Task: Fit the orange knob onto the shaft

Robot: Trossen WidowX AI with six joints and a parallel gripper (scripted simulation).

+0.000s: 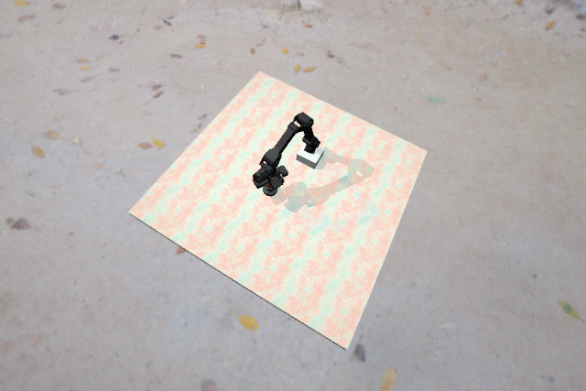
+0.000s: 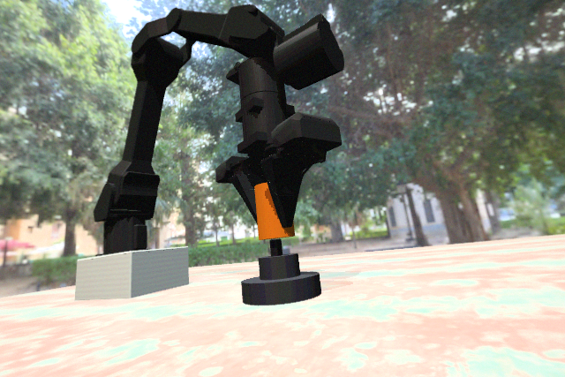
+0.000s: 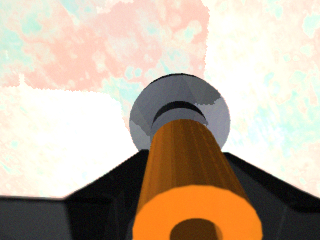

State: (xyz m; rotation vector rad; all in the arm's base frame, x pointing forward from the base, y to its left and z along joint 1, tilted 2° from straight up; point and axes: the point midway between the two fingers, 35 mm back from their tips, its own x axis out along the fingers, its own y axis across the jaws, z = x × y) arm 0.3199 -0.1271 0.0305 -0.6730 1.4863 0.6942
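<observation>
Now: the orange knob 20 mm above my gripper tip. Also, from my gripper tip: round pedestal (40 mm below).
</observation>
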